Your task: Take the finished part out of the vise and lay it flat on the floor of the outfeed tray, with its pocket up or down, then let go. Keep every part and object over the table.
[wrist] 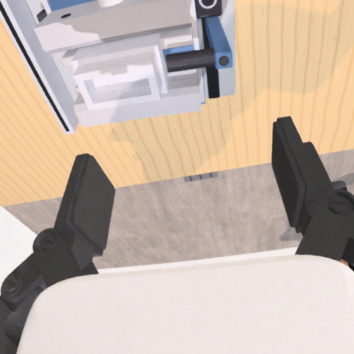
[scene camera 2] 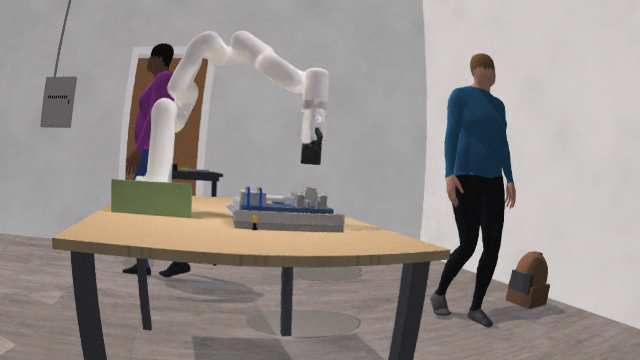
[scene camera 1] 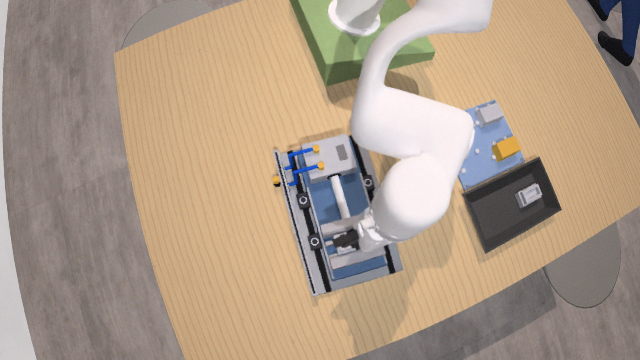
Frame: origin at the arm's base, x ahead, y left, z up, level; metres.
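Where they show: gripper, fingertip midpoint: [scene camera 2: 310, 164]; arm's base, link origin: [scene camera 2: 158, 187] [scene camera 1: 353, 16].
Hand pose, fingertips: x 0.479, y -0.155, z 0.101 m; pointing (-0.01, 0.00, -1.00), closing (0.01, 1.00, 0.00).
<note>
Things, the pixels of their centre, and the offset from my fingertips. "spot": a spot on its surface instead.
- vise, body centre: [scene camera 1: 339, 210] [scene camera 2: 284, 209] dx -0.079, dy -0.037, dz -0.131 m
- similar grey part, body centre: [scene camera 1: 529, 195] dx +0.049, dy +0.390, dz -0.151 m
- blue board, surface spot: [scene camera 1: 472, 167] spot: dx -0.066, dy +0.282, dz -0.172 m
- grey block, body centre: [scene camera 1: 489, 115] dx -0.162, dy +0.379, dz -0.155 m
- orange block, body centre: [scene camera 1: 506, 148] dx -0.073, dy +0.381, dz -0.155 m
The finished part [wrist: 117, 71] is a pale block with a rectangular pocket facing up, between the jaws of the vise [scene camera 1: 357, 260] [scene camera 2: 322, 201] [wrist: 115, 26]. The part [scene camera 2: 310, 194] rises above the jaws in scene camera 2; in scene camera 1 my fingers partly hide it. My gripper [scene camera 1: 346, 240] [scene camera 2: 311, 161] [wrist: 183, 156] is wide open and empty, pointing down, well above the vise. In the wrist view the part lies up and left of the space between the fingertips. The outfeed tray [scene camera 1: 495, 215] is black, right of the vise, and holds a similar grey part [scene camera 1: 529, 195].
A black cylinder [wrist: 189, 60] on a blue bracket sits close beside the part. Blue levers [scene camera 1: 303, 152] with orange tips stand at the vise's far end. A blue board [scene camera 1: 472, 167] with a grey block [scene camera 1: 490, 114] and an orange block [scene camera 1: 507, 149] adjoins the tray.
</note>
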